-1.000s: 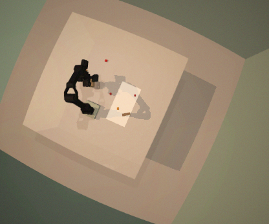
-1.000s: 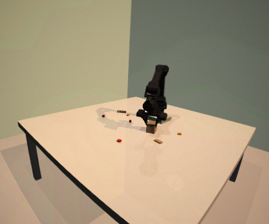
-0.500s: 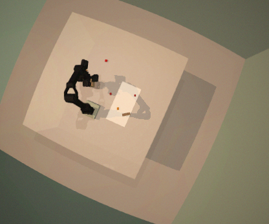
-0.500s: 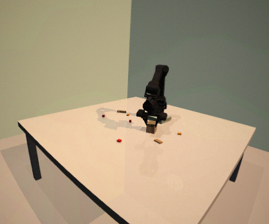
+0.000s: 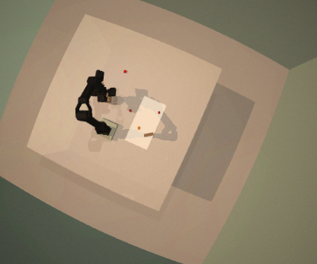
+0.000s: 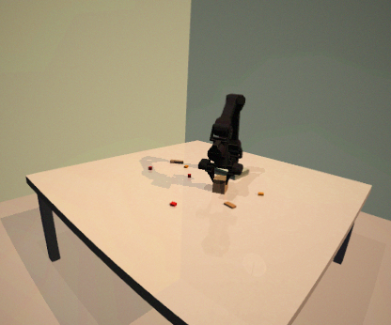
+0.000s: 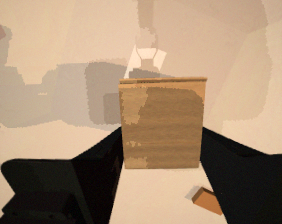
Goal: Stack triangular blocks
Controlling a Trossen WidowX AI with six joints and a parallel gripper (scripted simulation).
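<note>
Right now my gripper tip is 1 cm below the wooden triangular block and 1 cm short of it. From my gripper tip the other things lie so: brown piece: 12 cm to the left, 7 cm ahead, 3 cm below.
</note>
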